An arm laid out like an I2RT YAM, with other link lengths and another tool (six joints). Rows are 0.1 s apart.
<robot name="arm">
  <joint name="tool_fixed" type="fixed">
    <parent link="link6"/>
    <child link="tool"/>
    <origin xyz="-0.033 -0.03 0.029" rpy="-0.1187 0 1.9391"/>
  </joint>
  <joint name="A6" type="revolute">
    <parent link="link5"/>
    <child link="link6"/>
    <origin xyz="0.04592 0 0.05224" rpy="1.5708 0 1.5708"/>
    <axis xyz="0 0 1"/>
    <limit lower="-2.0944" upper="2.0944"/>
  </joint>
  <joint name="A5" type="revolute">
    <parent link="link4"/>
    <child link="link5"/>
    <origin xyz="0.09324 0.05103 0.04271" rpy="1.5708 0 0"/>
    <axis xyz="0 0 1"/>
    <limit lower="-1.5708" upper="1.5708"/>
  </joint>
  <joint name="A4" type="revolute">
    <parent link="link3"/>
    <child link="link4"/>
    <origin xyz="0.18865 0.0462 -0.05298"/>
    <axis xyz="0 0 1"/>
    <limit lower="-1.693" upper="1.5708"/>
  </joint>
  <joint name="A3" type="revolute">
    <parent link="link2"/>
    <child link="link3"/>
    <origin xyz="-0.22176 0 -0.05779" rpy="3.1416 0 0"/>
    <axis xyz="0 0 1"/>
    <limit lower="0" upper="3.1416"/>
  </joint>
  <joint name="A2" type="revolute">
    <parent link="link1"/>
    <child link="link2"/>
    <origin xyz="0.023 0.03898 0.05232" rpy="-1.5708 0 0"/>
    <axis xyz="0 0 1"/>
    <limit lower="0" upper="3.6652"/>
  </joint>
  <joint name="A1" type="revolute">
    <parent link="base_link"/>
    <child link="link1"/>
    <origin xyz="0 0 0.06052"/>
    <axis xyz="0 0 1"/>
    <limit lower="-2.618" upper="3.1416"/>
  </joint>
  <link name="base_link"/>
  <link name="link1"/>
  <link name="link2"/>
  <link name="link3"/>
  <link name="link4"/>
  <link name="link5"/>
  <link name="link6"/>
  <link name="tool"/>
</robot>
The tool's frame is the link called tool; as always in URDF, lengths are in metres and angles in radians.
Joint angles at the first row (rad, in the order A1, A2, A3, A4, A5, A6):
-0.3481 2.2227 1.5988 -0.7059 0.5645 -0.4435
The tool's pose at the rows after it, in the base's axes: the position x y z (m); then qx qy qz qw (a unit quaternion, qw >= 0):
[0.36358, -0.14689, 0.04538, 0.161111, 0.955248, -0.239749, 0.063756]
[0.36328, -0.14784, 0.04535, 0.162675, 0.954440, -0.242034, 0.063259]
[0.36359, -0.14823, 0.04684, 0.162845, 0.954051, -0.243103, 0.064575]
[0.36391, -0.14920, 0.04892, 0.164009, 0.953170, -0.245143, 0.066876]
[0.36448, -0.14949, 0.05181, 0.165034, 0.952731, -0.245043, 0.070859]
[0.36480, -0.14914, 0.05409, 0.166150, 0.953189, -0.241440, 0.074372]
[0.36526, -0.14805, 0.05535, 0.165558, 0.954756, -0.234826, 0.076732]
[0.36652, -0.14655, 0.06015, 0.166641, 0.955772, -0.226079, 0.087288]
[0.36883, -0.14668, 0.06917, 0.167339, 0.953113, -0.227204, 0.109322]
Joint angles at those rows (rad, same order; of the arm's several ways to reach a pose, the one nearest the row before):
-0.3513 2.2223 1.6000 -0.7074 0.5673 -0.4432
-0.3527 2.2226 1.6000 -0.7072 0.5722 -0.4418
-0.3531 2.2197 1.6022 -0.7087 0.5737 -0.4427
-0.3544 2.2151 1.6038 -0.7087 0.5768 -0.4433
-0.3550 2.2078 1.6046 -0.7087 0.5750 -0.4433
-0.3557 2.2013 1.6045 -0.7102 0.5664 -0.4418
-0.3559 2.1984 1.6062 -0.7133 0.5520 -0.4420
-0.3559 2.1827 1.6004 -0.7069 0.5304 -0.4405
-0.3559 2.1495 1.5781 -0.6708 0.5235 -0.4470

